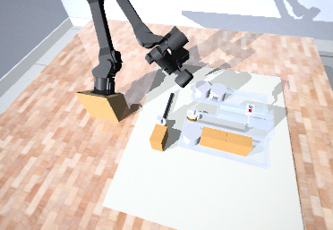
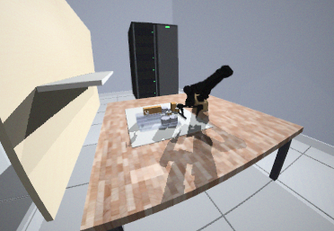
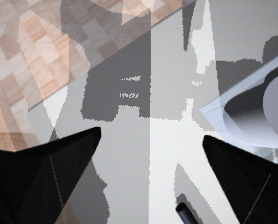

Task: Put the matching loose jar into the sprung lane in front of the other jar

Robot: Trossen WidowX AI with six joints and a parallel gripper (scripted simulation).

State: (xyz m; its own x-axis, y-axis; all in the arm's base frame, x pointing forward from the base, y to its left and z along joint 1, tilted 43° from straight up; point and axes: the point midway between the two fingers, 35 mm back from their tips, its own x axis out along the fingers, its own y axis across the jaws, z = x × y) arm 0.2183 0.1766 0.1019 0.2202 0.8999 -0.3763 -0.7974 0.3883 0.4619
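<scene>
My gripper tip is 10 mm short of the tan box and 290 mm to the left of it. Also, from my gripper tip: thin black rod: 10 mm behind, 150 mm to the right, 30 mm below; white mat: 160 mm ahead, 190 mm to the right, 40 mm below; clear rack: 240 mm ahead, 150 mm to the right, 20 mm below.
</scene>
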